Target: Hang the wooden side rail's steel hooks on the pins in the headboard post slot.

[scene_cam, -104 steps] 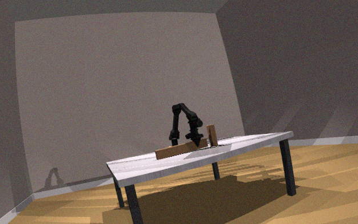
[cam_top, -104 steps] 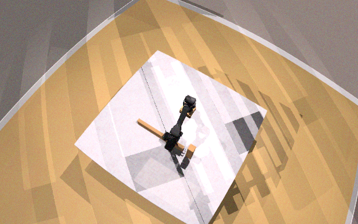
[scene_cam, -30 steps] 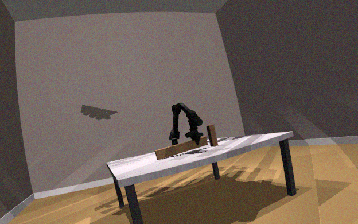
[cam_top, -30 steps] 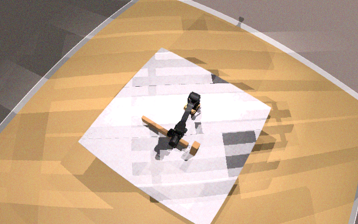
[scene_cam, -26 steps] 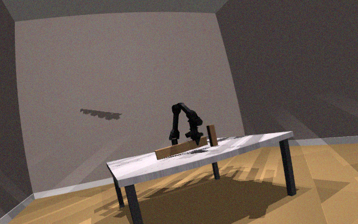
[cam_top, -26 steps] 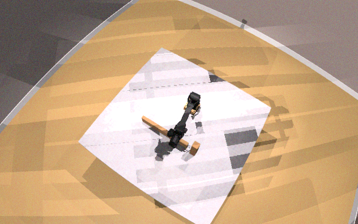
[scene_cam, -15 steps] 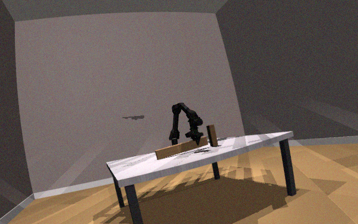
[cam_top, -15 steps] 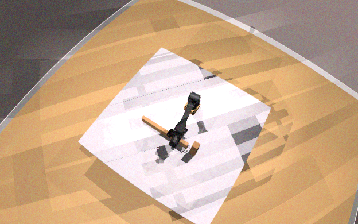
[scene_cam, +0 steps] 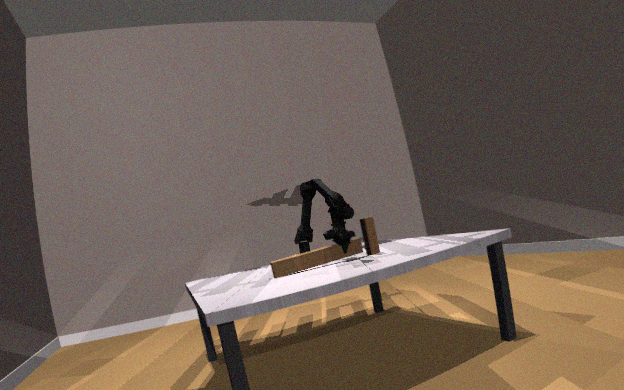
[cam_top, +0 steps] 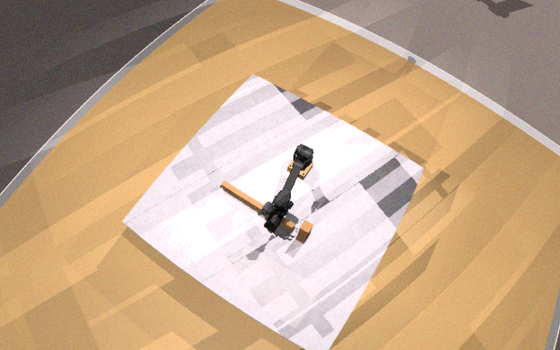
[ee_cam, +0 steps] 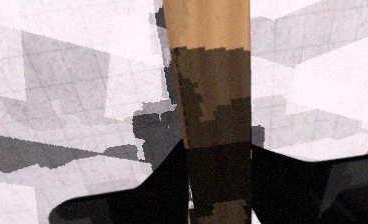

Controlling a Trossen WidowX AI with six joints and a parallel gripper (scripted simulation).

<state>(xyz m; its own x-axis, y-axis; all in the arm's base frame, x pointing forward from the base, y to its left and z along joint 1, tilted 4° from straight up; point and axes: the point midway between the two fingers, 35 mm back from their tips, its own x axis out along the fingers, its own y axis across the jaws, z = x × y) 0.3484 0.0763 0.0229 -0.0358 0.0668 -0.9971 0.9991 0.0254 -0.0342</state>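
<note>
My gripper tip is now 150 mm to the right of the headboard post and 40 mm below it.
</note>
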